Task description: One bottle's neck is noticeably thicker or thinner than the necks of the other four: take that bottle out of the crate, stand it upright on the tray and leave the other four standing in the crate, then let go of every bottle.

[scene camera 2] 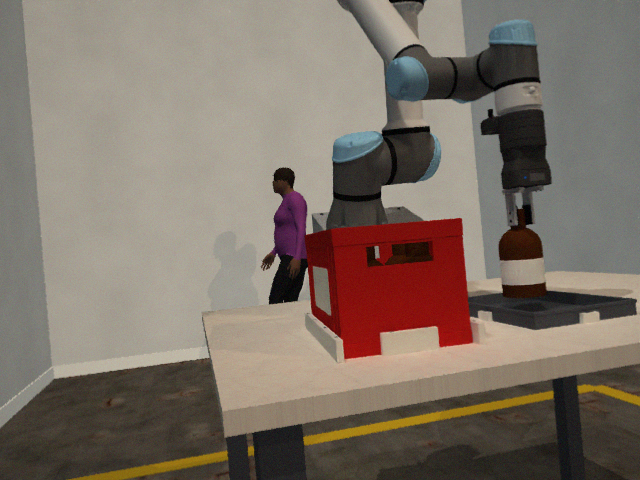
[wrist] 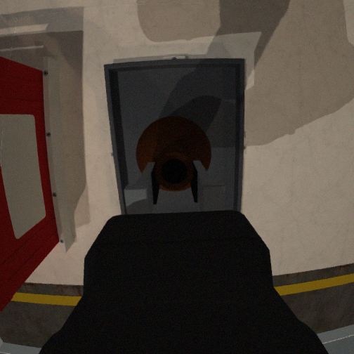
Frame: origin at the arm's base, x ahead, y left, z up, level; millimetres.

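Seen in the pictures: gripper, fingertip midpoint: (scene camera 2: 521,225).
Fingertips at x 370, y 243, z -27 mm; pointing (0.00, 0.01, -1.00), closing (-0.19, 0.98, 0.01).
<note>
A point is followed by its place in that frame.
A brown bottle (scene camera 2: 522,242) {x 395, y 230, z -57 mm} (wrist: 172,134) with a white label hangs upright from my gripper (scene camera 2: 520,218) {x 371, y 243, z -27 mm} (wrist: 174,174), which is shut on its neck. The bottle is over the dark grey tray (scene camera 2: 615,310) {x 482, y 329, z -174 mm} (wrist: 241,100), within its rim. Its base is low, close to the tray floor; I cannot tell whether it touches. The red crate (scene camera 2: 408,299) {x 562, y -16, z -115 mm} (wrist: 17,95) stands to the left of the tray. Brown glass (scene camera 2: 413,252) {x 525, y 6, z -53 mm} shows through the crate's handle opening; the bottles inside are otherwise hidden, so their necks cannot be compared.
White guide strips (scene camera 2: 325,338) {x 511, y -131, z -167 mm} (wrist: 56,165) run along the crate's base. Small pale blocks (scene camera 2: 589,317) {x 501, y 274, z -177 mm} sit against the tray's near side. Both stand on the pale table (scene camera 2: 279,382) {x 655, y -198, z -185 mm} (wrist: 300,200). A person in a purple top (scene camera 2: 291,227) is behind the table, left of the arm.
</note>
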